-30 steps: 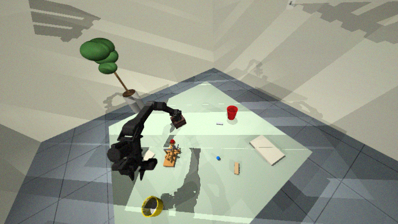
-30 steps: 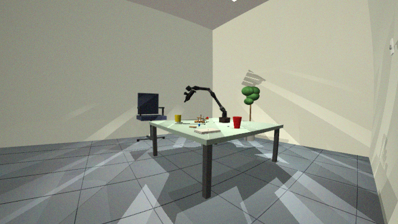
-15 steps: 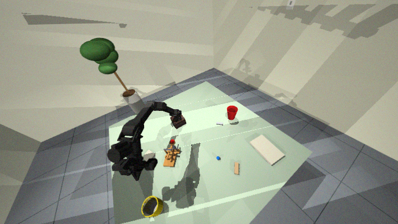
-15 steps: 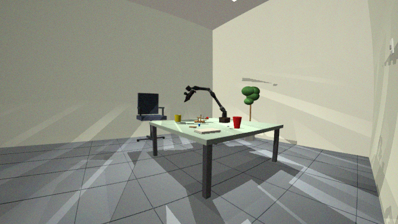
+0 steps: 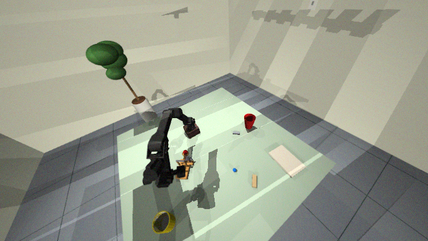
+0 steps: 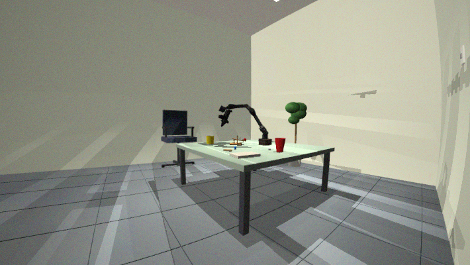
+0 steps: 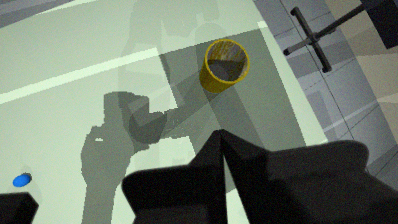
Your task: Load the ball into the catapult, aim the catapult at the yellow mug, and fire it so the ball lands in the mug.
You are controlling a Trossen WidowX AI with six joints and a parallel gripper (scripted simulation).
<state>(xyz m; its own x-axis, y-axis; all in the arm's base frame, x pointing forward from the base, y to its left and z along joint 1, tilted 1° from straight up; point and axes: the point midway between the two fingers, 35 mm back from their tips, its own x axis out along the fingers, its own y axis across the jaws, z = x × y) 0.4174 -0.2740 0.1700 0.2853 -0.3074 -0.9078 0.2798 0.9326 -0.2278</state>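
Right now my gripper tip is 240 mm past the red ball, 150 mm above it and 140 mm to the right of it. Also, from my gripper tip: white card 260 mm behind, 210 mm below, 70 mm to the right; then yellow mug 180 mm below, 110 mm to the right, 90 mm ahead; then orange catapult 180 mm behind, 160 mm below, 120 mm to the left.
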